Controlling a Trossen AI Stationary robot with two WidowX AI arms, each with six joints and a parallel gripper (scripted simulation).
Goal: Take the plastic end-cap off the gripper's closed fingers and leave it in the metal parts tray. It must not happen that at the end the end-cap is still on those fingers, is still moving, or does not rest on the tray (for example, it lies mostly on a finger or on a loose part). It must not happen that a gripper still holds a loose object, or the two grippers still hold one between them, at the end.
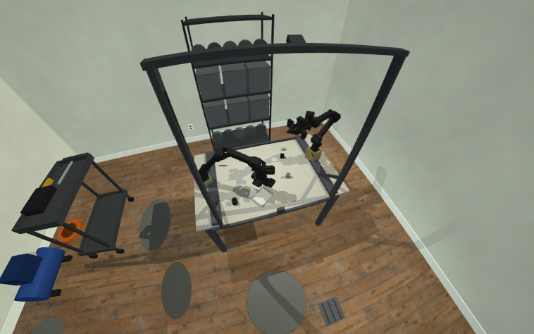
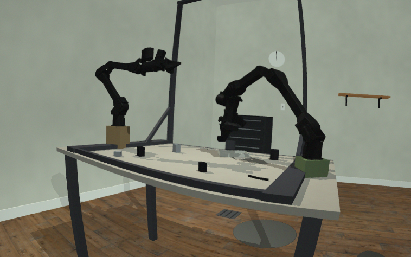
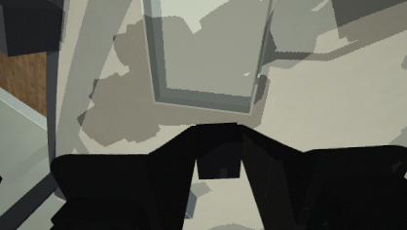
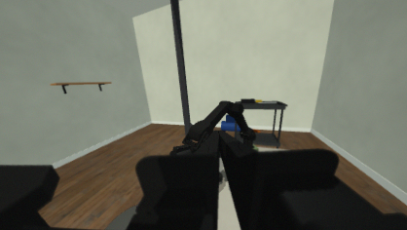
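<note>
The metal parts tray lies 100 mm below my left hand, 50 mm behind it and 30 mm to the left of it. From my left hand the other things lie so: black plastic end-cap (20 mm to the right, 20 mm below, 10 mm ahead).
</note>
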